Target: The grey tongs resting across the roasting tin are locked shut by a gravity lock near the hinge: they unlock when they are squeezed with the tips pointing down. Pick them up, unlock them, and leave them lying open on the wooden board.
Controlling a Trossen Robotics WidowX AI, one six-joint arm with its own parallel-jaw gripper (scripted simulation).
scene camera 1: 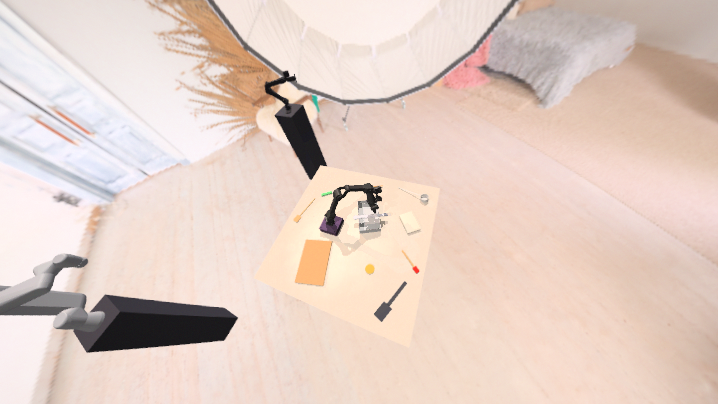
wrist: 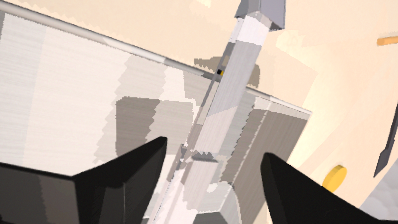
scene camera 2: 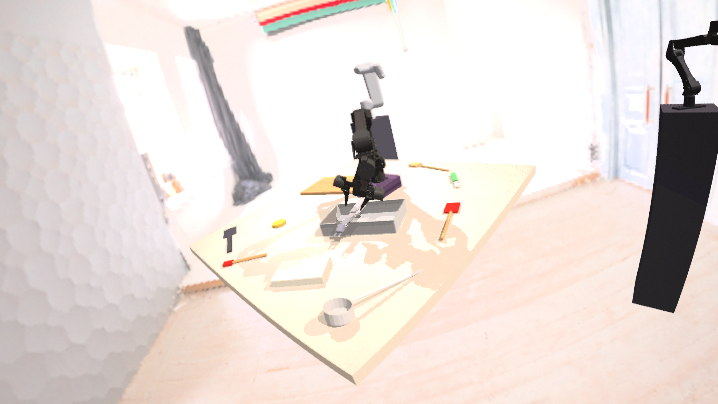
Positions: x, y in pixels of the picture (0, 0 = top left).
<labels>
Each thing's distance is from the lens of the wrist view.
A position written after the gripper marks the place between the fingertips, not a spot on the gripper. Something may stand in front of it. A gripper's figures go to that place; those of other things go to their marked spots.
gripper (wrist: 215, 152): 0.12 m
grey roasting tin (wrist: 82, 98): 0.18 m
</labels>
